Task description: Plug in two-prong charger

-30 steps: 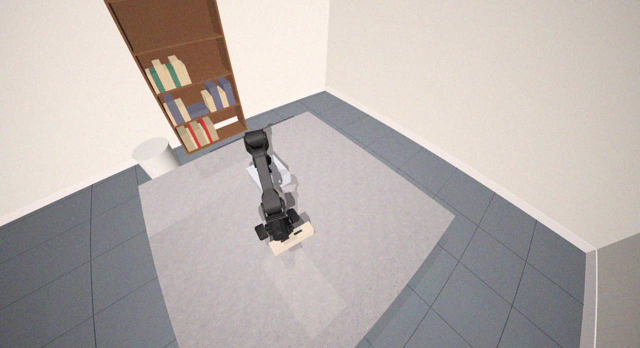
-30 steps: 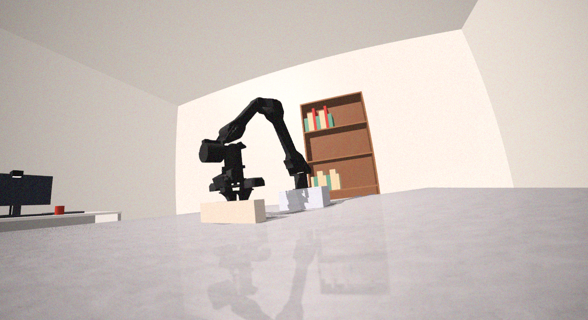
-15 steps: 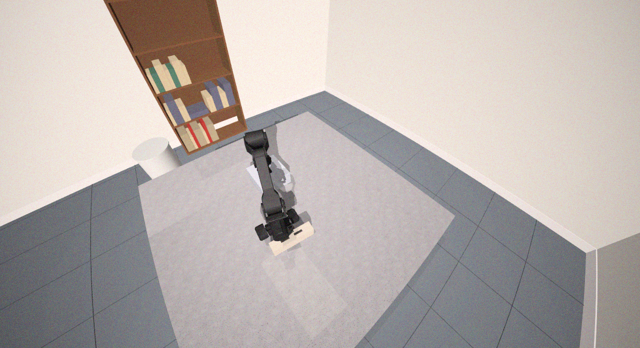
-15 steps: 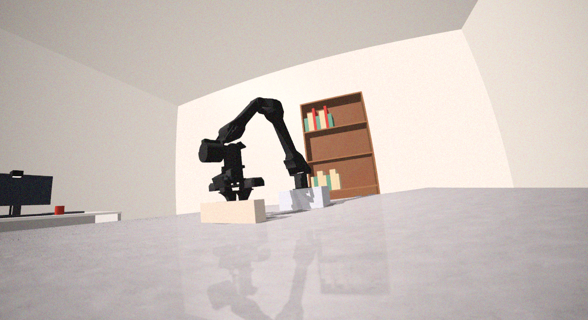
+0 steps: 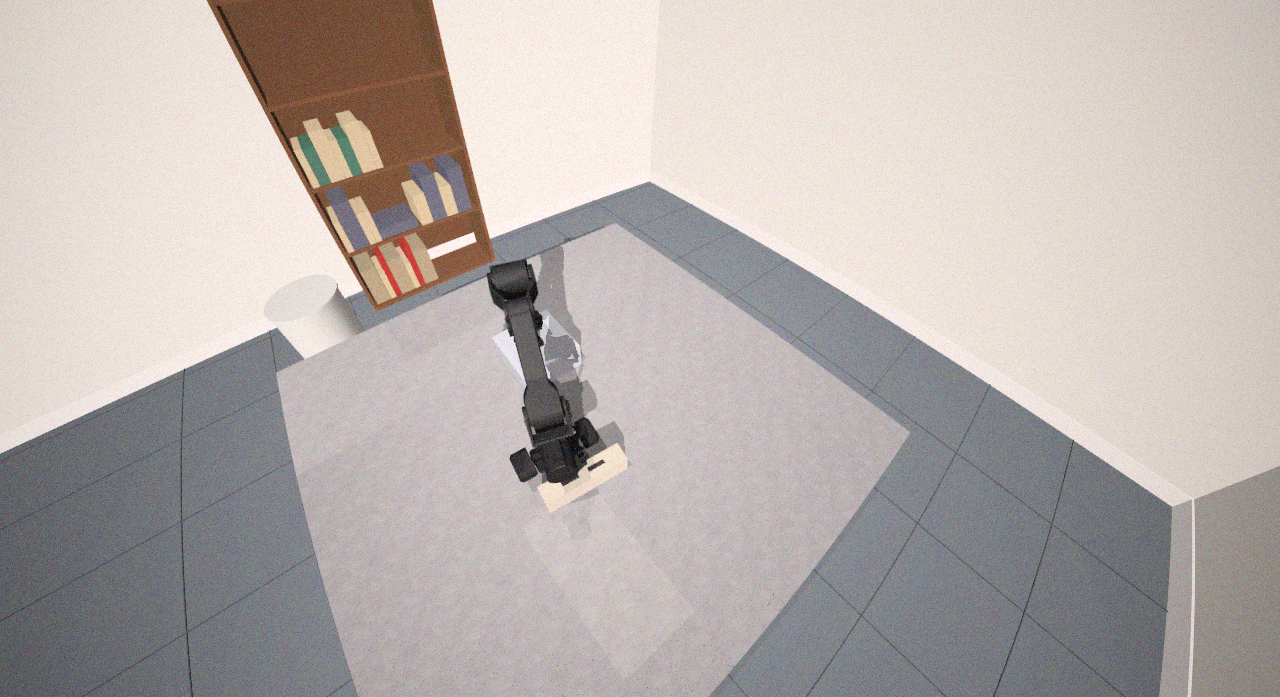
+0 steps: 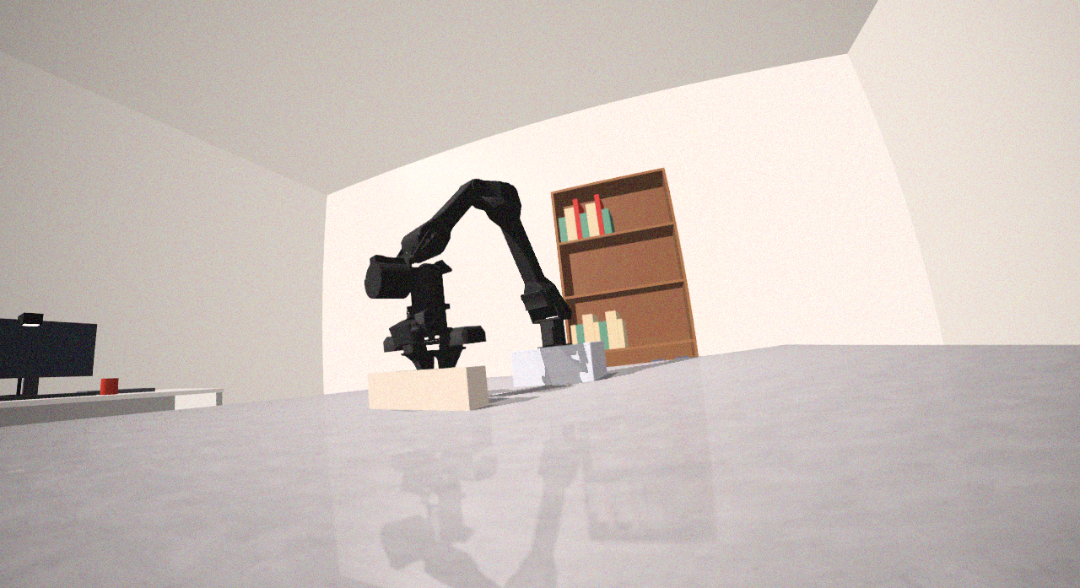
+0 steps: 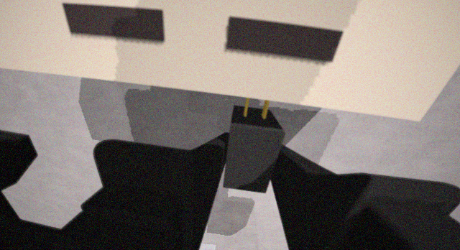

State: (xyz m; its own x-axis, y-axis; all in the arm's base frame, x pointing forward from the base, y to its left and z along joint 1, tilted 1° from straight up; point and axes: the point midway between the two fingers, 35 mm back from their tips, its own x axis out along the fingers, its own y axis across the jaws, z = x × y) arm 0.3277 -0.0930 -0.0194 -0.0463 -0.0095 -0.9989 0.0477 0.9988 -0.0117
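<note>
The two-prong charger is 2 cm ahead of my gripper tip and 1 cm above it.
</note>
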